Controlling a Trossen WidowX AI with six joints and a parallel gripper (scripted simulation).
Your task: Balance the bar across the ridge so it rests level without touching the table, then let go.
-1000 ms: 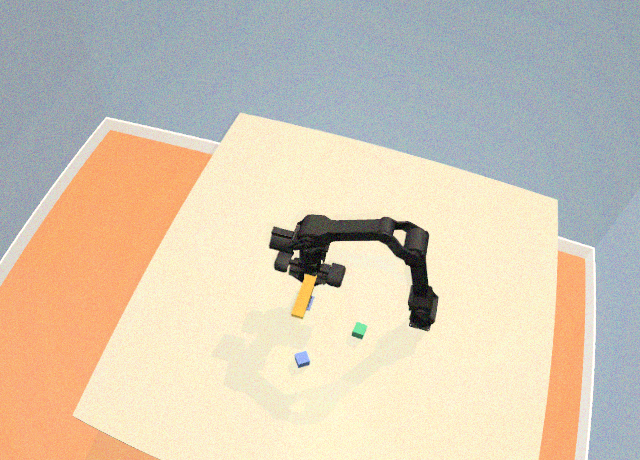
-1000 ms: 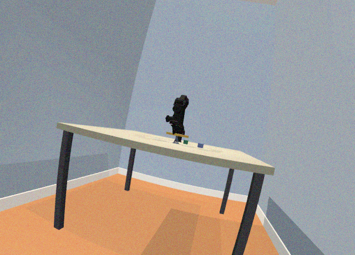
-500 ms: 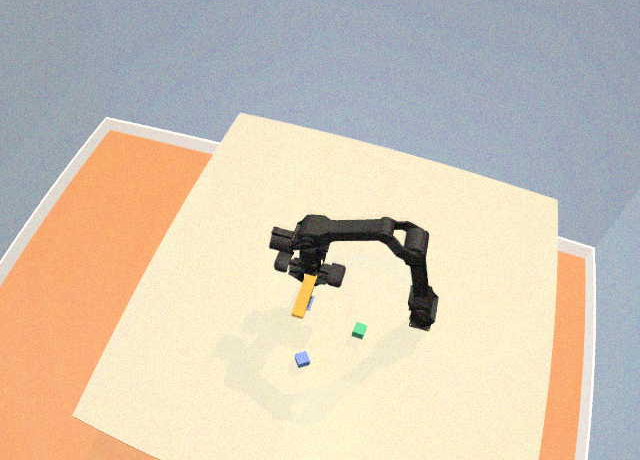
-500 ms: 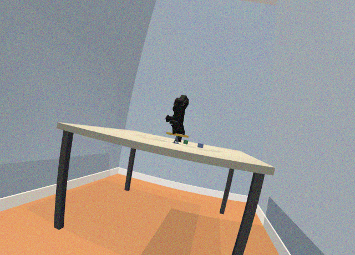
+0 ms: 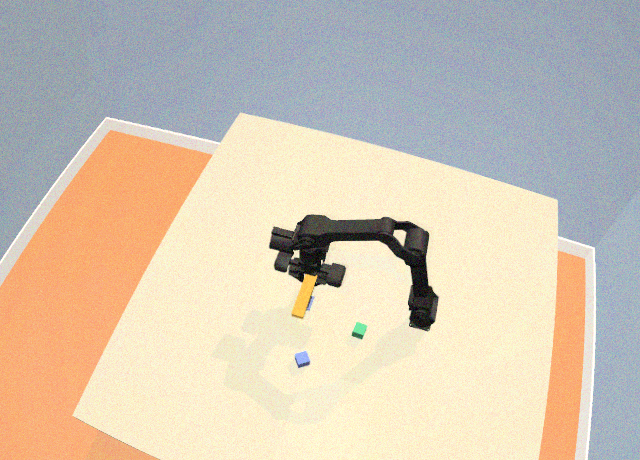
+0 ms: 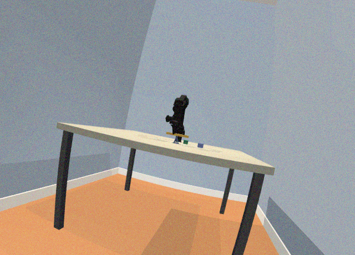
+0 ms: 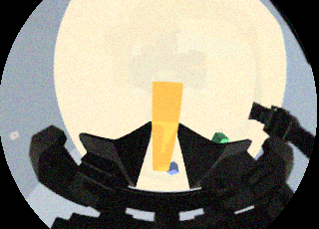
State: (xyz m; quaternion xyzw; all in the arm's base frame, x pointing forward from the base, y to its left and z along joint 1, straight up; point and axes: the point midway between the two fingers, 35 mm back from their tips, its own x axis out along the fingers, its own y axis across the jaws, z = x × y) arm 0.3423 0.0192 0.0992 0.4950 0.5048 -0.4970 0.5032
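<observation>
My gripper tip is 3 cm to the right of the bar. Also, from my gripper tip: green cube: 18 cm behind, 8 cm to the left, 5 cm below; then blue cube: 5 cm behind, 21 cm to the left, 5 cm below.
</observation>
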